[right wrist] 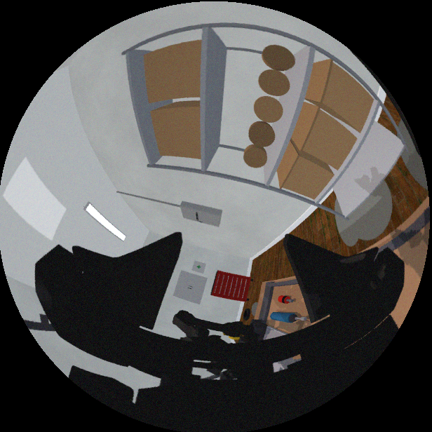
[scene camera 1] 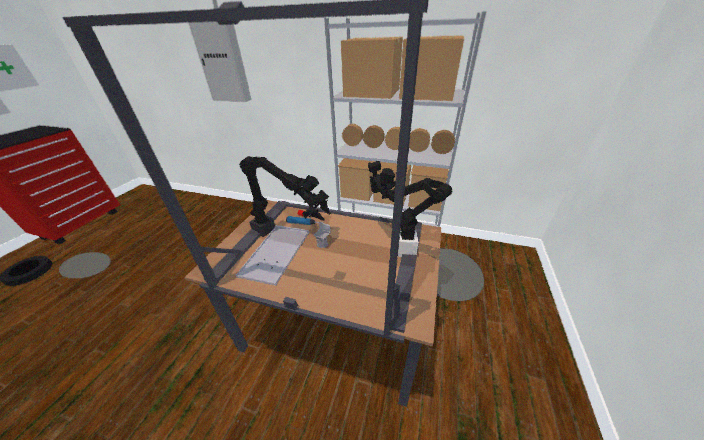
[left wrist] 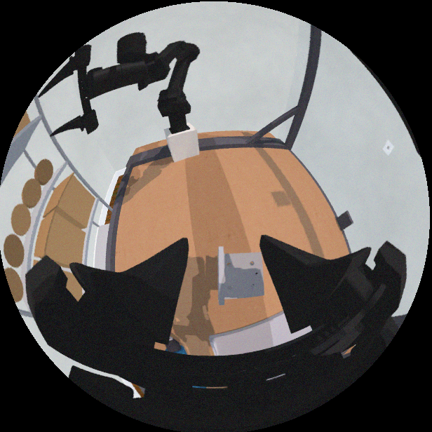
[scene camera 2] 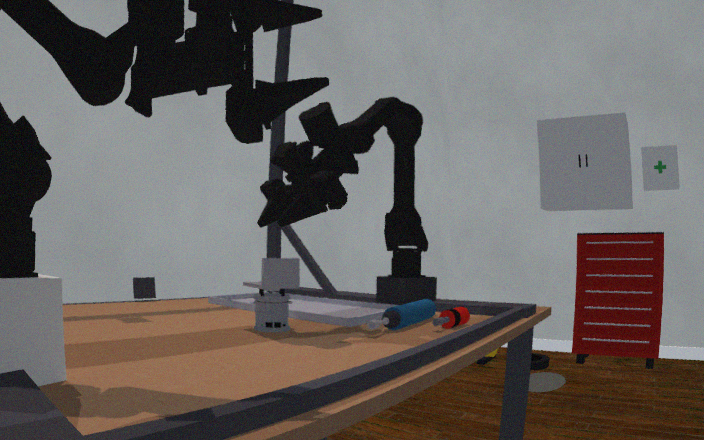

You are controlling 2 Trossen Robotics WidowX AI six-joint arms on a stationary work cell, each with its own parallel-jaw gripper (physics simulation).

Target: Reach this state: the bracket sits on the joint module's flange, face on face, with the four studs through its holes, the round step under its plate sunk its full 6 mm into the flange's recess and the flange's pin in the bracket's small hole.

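Where they show: left gripper, fingertip midpoint: point(scene camera 1: 327, 217) point(scene camera 2: 268, 225); right gripper, fingertip midpoint: point(scene camera 1: 369, 169) point(scene camera 2: 325, 45); left arm's base, origin of the base link: point(scene camera 1: 261, 220) point(scene camera 2: 406, 276); right arm's base, origin of the base link: point(scene camera 1: 407, 235).
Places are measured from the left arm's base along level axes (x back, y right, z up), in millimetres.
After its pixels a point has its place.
Observation:
The light grey bracket point(scene camera 1: 322, 228) {x -375, y -124, z 14 mm} point(scene camera 2: 280, 272) {x -392, y -131, z 26 mm} point(left wrist: 243, 275) is above the round joint module point(scene camera 1: 322, 240) point(scene camera 2: 271, 314) {x -402, y -118, z -44 mm}, its upright wall standing. In scene camera 2 a gap with dark studs shows between its plate and the module, so the faces are apart there. Hole, pin and recess fit cannot be told. My left gripper point(scene camera 1: 325, 214) {x -414, y -130, z 102 mm} point(scene camera 2: 271, 223) {x -414, y -130, z 102 mm} point(left wrist: 224, 241) is open and empty above the bracket, apart from it in scene camera 2, its fingers to either side in the left wrist view. My right gripper point(scene camera 2: 324, 46) {x -498, y -424, z 281 mm} point(left wrist: 43, 116) point(right wrist: 235, 238) is open and empty, raised away from the bracket.
A pale tray point(scene camera 1: 298, 238) {x -241, y -53, z -71 mm} point(scene camera 2: 337, 311) {x -179, y 20, z -71 mm} point(left wrist: 245, 342) lies beside the module, with small dark items on it. A blue-handled tool point(scene camera 1: 299, 220) {x -153, y -160, z -42 mm} point(scene camera 2: 410, 313) {x -176, y -206, z -47 mm} point(right wrist: 283, 317) and a red one point(scene camera 1: 301, 212) {x -99, y -235, z -45 mm} point(scene camera 2: 456, 317) {x -118, y -265, z -53 mm} point(right wrist: 284, 299) lie nearby. A white block point(scene camera 1: 408, 245) {x -837, y -258, z 9 mm} point(scene camera 2: 31, 321) {x -773, y -337, z -9 mm} point(left wrist: 184, 142) carries the right arm.

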